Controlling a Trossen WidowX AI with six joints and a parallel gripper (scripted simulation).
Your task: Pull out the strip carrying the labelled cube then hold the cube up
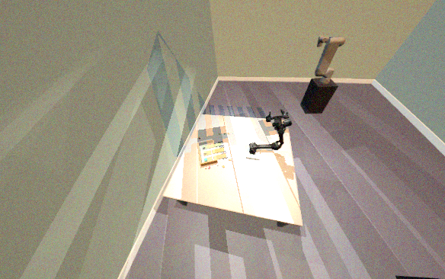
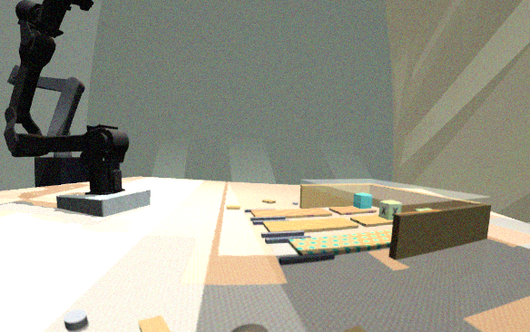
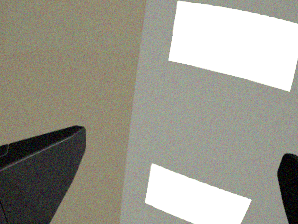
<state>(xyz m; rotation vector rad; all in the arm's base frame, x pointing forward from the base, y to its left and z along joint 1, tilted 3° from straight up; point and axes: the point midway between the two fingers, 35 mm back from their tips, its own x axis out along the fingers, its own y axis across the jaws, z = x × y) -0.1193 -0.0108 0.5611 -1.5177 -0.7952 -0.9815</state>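
The dotted strip lies 640 mm ahead of my gripper tip, 610 mm below it and 90 mm to the right of it.
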